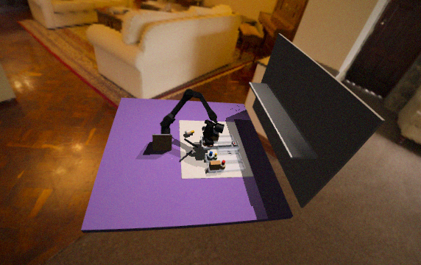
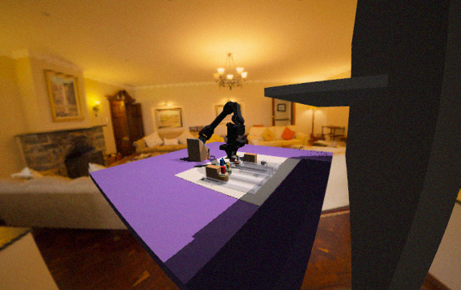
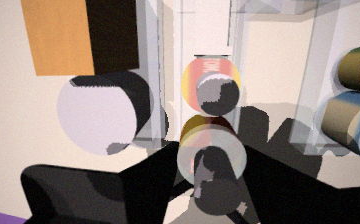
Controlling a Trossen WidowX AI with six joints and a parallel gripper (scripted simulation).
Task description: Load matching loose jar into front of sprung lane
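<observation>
My gripper tip is 8 cm to the right of the pale grey cylinder, 3 cm above it and 2 cm short of it.
</observation>
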